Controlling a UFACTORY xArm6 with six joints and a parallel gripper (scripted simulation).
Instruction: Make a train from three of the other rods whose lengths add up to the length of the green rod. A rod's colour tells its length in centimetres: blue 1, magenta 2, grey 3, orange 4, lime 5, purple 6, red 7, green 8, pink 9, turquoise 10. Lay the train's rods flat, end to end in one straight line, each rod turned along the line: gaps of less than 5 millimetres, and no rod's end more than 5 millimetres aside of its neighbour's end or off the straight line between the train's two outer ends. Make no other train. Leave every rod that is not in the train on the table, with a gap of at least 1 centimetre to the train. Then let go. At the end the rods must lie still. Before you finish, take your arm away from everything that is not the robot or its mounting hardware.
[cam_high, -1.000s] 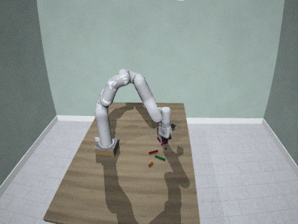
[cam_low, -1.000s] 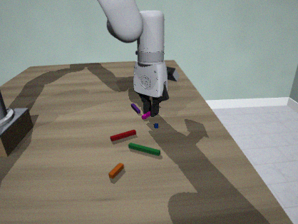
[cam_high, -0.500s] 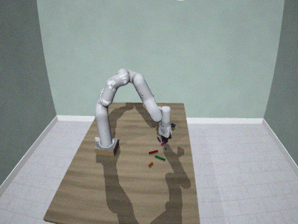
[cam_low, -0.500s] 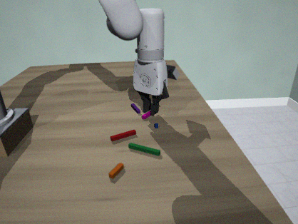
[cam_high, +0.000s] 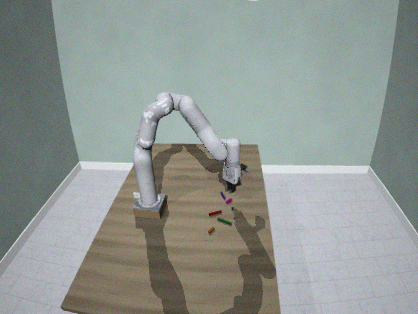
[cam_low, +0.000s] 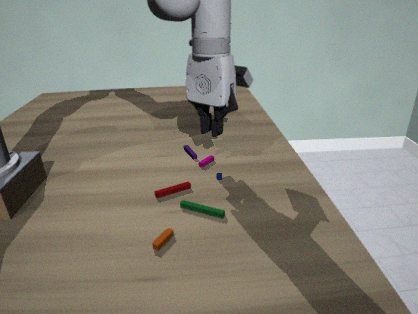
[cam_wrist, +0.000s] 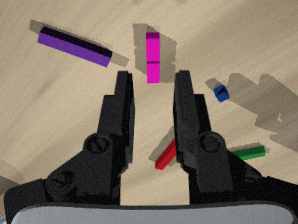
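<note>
Now: hand 27 cm to the left of the orange rod, 8 cm past it and 8 cm above it. From my hand the other things lie so: purple rod 8 cm below, 5 cm behind, 3 cm to the left; then red rod 13 cm to the right, 8 cm below, 8 cm behind; then blue rod 8 cm to the right, 8 cm below, 1 cm ahead.
</note>
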